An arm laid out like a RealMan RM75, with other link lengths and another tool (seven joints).
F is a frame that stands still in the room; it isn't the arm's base.
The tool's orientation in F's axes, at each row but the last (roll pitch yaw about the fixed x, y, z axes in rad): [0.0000, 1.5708, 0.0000]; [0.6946, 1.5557, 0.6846]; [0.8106, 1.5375, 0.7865]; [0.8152, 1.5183, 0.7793]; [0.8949, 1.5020, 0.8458]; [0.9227, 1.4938, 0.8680]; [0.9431, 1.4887, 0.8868]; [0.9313, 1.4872, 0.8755]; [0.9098, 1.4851, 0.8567]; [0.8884, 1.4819, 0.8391]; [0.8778, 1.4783, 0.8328]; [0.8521, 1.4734, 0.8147]
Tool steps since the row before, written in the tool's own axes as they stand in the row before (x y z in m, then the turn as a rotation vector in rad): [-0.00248, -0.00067, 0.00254, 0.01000, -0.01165, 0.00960]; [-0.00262, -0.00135, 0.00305, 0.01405, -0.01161, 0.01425]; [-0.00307, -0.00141, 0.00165, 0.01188, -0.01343, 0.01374]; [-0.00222, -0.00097, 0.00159, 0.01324, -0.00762, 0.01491]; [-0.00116, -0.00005, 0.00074, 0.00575, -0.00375, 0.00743]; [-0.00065, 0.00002, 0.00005, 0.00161, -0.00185, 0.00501]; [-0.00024, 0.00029, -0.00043, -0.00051, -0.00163, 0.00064]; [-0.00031, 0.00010, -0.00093, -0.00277, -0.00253, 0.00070]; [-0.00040, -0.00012, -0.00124, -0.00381, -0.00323, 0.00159]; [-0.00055, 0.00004, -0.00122, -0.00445, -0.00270, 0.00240]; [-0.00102, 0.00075, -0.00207, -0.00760, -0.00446, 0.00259]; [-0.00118, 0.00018, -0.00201, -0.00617, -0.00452, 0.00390]
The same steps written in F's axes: [0.00254, -0.00067, 0.00248, 0.00960, -0.01165, -0.01000]; [0.00301, -0.00141, 0.00264, 0.01430, -0.01162, -0.01400]; [0.00154, -0.00152, 0.00307, 0.01369, -0.01348, -0.01188]; [0.00147, -0.00111, 0.00224, 0.01512, -0.00767, -0.01298]; [0.00068, -0.00015, 0.00119, 0.00750, -0.00382, -0.00562]; [0.00002, -0.00002, 0.00065, 0.00498, -0.00203, -0.00149]; [-0.00043, 0.00030, 0.00024, 0.00052, -0.00169, 0.00043]; [-0.00094, 0.00013, 0.00027, 0.00041, -0.00274, 0.00263]; [-0.00126, -0.00008, 0.00033, 0.00121, -0.00355, 0.00366]; [-0.00125, 0.00007, 0.00048, 0.00200, -0.00311, 0.00438]; [-0.00210, 0.00078, 0.00095, 0.00192, -0.00509, 0.00740]; [-0.00208, 0.00018, 0.00106, 0.00332, -0.00510, 0.00606]
